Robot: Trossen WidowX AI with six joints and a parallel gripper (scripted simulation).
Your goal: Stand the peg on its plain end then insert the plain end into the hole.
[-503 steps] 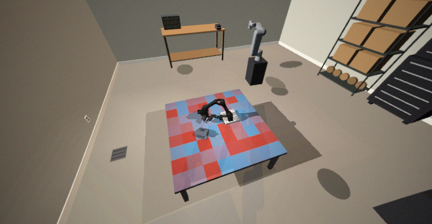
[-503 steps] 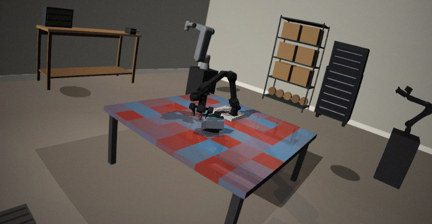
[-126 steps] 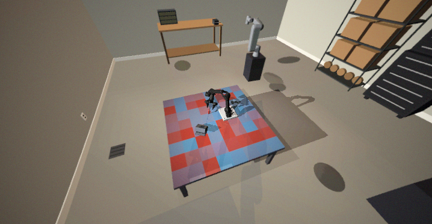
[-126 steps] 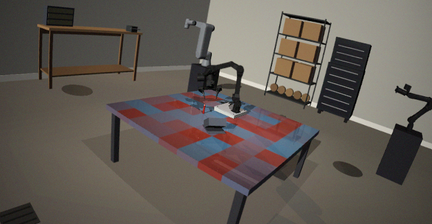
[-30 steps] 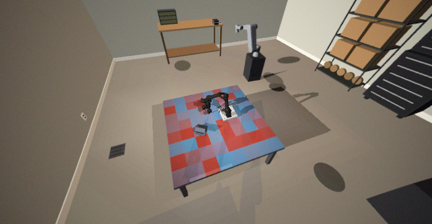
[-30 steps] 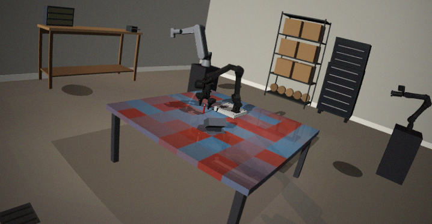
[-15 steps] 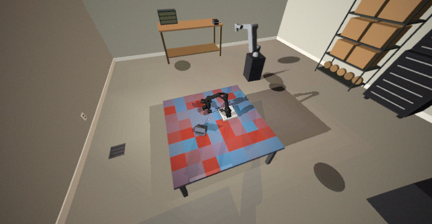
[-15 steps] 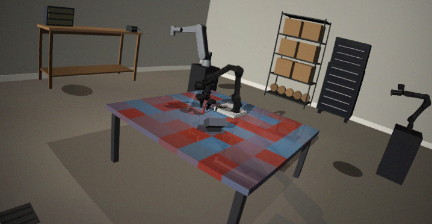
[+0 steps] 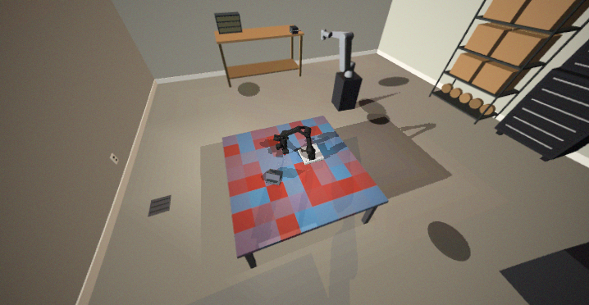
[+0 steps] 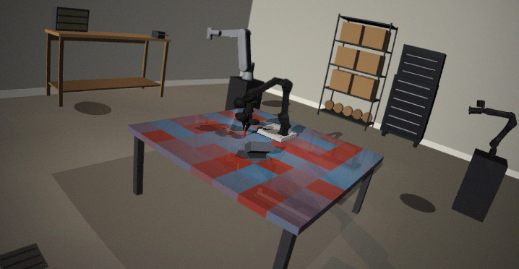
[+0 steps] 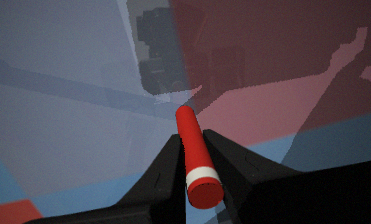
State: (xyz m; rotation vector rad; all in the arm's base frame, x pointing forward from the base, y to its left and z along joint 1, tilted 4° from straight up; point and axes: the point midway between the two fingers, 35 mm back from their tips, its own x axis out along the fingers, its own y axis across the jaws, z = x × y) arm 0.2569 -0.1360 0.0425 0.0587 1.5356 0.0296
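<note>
The grey sloped panel is 26 cm to the left of my gripper tip, 15 cm ahead of it and 1 cm above it. The rest, counted from my gripper tip: red peg: 2 cm above.
</note>
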